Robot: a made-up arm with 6 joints.
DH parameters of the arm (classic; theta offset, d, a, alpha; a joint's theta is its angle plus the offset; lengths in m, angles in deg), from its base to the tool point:
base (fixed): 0 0 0 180
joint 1: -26.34 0 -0.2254 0
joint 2: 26.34 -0.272 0.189 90
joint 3: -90 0.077 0.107 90
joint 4: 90 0.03 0.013 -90
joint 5: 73.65 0 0.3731 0
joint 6: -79.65 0 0.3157 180
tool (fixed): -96 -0.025 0 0
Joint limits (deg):
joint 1: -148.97..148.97
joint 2: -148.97..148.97
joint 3: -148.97..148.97
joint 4: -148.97..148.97
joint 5: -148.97..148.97
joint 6: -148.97..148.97
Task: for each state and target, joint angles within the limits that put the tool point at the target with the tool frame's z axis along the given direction. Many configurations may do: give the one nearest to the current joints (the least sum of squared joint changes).
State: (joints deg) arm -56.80 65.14 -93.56 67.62 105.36 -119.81
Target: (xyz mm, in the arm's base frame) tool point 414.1 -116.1 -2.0 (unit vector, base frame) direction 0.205 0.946 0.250
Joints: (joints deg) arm -97.74 94.44 -133.97 111.11 135.89 -139.80
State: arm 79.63 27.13 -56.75 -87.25 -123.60 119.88
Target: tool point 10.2 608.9 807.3 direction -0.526 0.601 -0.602
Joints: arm 108.12 46.01 -19.32 -129.63 -98.87 103.56
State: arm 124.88 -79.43 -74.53 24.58 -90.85 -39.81
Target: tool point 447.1 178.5 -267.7 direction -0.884 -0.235 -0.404
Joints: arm 131.47 -104.53 -120.66 -37.59 -121.98 -1.20
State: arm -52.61 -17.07 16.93 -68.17 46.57 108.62
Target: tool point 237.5 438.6 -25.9 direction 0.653 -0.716 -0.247
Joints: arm -29.36 -15.91 11.25 -104.59 35.02 102.53
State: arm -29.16 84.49 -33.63 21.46 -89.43 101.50
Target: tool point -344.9 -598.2 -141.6 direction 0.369 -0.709 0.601
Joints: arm 14.72 139.04 -1.66 53.04 -74.39 117.29
